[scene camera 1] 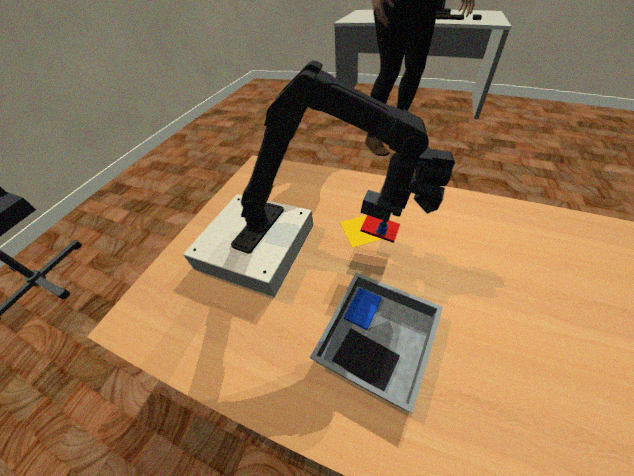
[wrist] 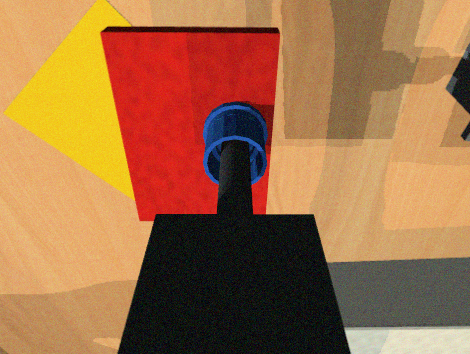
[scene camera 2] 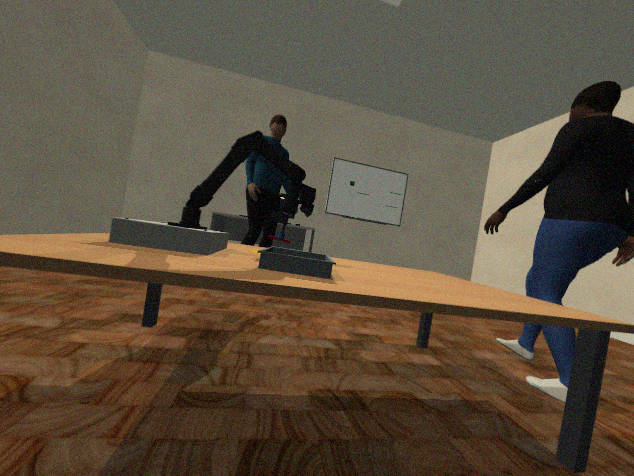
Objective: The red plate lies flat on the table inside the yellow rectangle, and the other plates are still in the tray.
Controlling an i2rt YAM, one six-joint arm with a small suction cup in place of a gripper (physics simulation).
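Where they show: hand, tool point: (scene camera 1: 380, 233) (wrist: 235, 121) (scene camera 2: 280, 240); arm's base, link origin: (scene camera 1: 259, 227) (scene camera 2: 189, 227).
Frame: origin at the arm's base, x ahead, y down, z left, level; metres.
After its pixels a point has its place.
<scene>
My suction cup gripper (scene camera 1: 382, 228) (scene camera 2: 281, 235) (wrist: 235, 120) is blue and holds the red plate (scene camera 1: 392, 231) @[z 0.118, x 0.378, y -0.005 m] (scene camera 2: 285, 240) @[z 0.087, x 0.371, y -0.003 m] (wrist: 155, 120) @[z 0.140, x 0.355, y -0.007 m] from above, near one long edge. The plate is roughly level and raised above the table. The yellow rectangle (scene camera 1: 353, 233) (scene camera 2: 255, 251) (wrist: 65, 100) lies flat on the table; in the wrist view the plate hides its right part. The grey tray (scene camera 1: 413, 348) @[z -0.153, x 0.508, y 0.070 m] (scene camera 2: 294, 262) @[z -0.277, x 0.410, y 0.041 m] holds a blue plate (scene camera 1: 362, 308) @[z -0.106, x 0.367, y 0.060 m] and a black plate (scene camera 1: 366, 359) @[z -0.221, x 0.415, y 0.060 m]. The tray's inside is hidden in scene camera 2.
The arm's base box (scene camera 1: 219, 244) @[z -0.103, x -0.073, y -0.003 m] (scene camera 2: 158, 235) @[z -0.168, x -0.019, y 0.031 m] (wrist: 410, 341) @[z -0.067, x 0.101, y -0.001 m] stands left of the tray in the scene views. A white desk (scene camera 1: 353, 18) and a person (scene camera 1: 404, 46) (scene camera 2: 267, 169) are behind the table. Another person (scene camera 2: 578, 169) is at the right in scene camera 2.
</scene>
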